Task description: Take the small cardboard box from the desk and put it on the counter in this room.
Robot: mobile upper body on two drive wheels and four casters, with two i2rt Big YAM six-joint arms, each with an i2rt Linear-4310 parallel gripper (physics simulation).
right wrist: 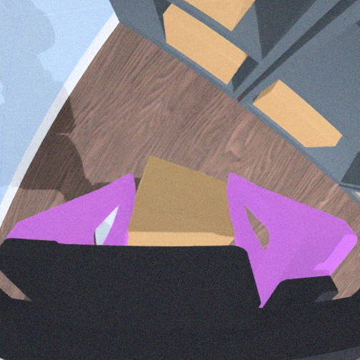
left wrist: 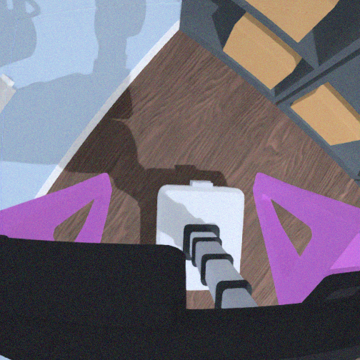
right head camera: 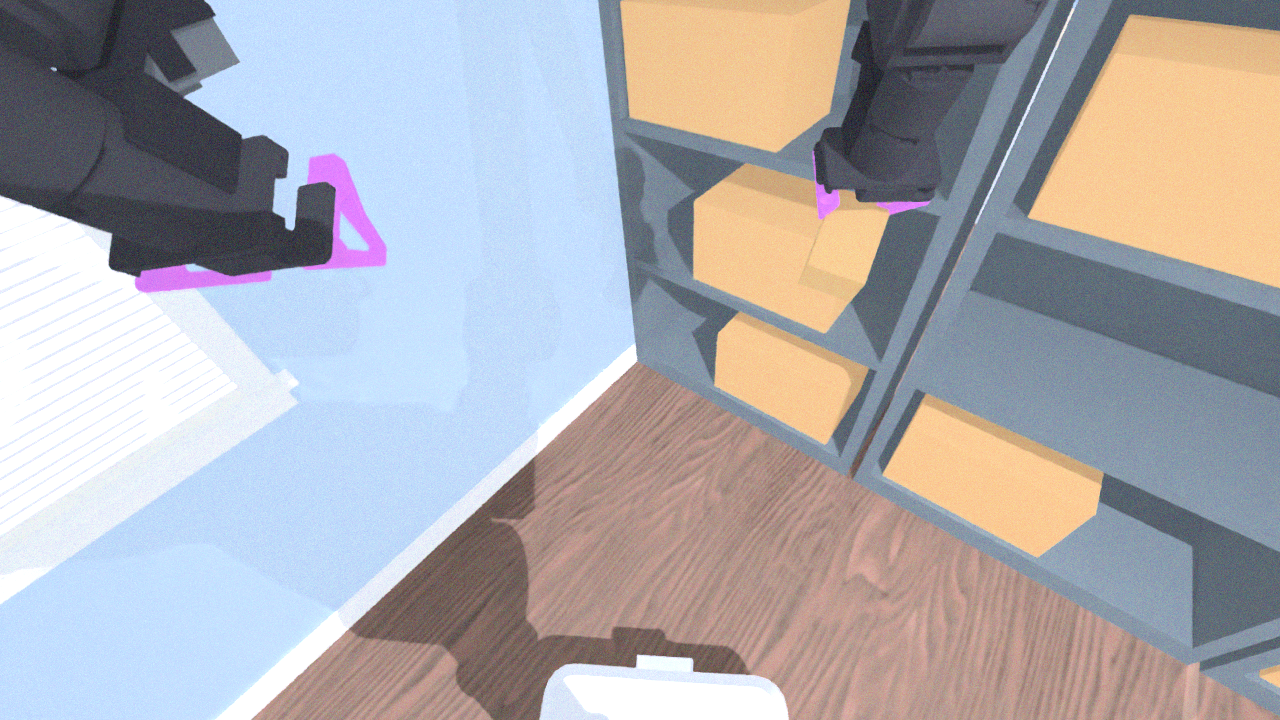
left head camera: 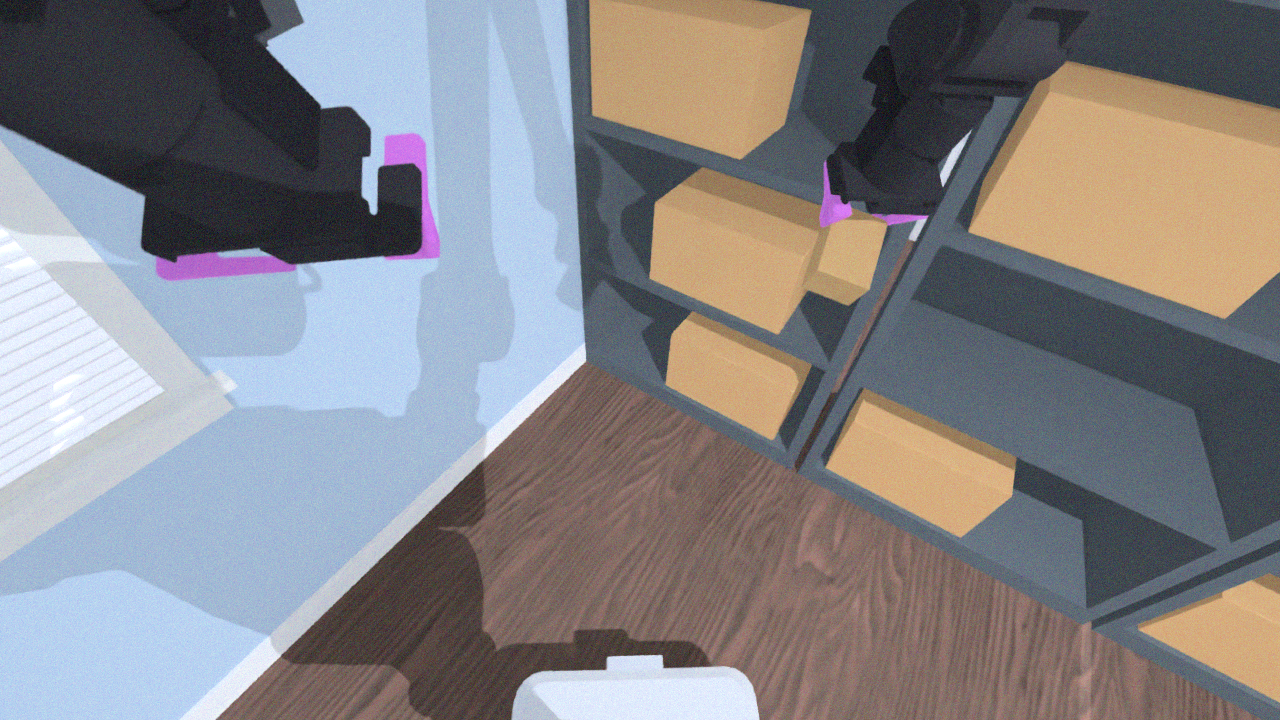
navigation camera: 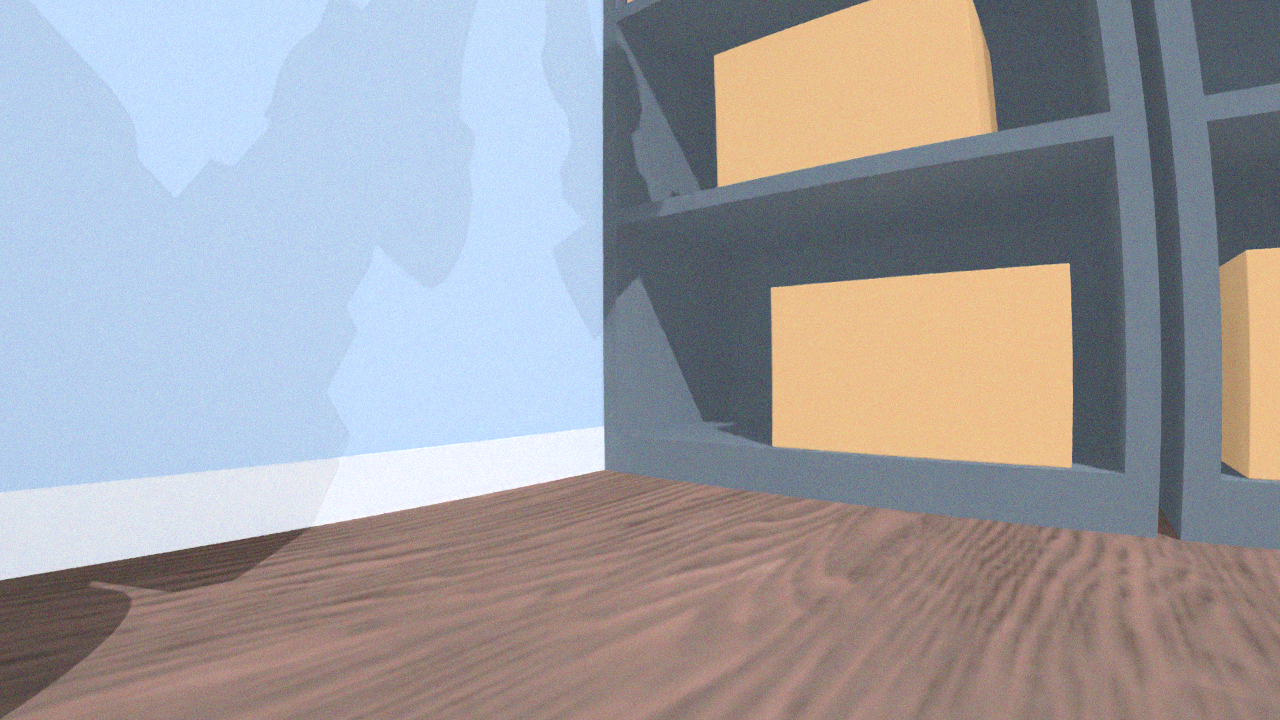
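Observation:
The small cardboard box is held in the air between the magenta fingers of my right gripper, which is shut on it. In both head views it overlaps a larger box in the shelving behind; whether it touches that box cannot be told. In the right wrist view it fills the space between the fingertips, with floor beyond. My left gripper is open and empty, in front of the blue wall at the upper left of the head views. Neither the desk nor the counter shows.
Grey shelving with several larger cardboard boxes stands ahead and to the right. It meets the blue wall in a corner. A window with blinds is at the left. My white base shows below.

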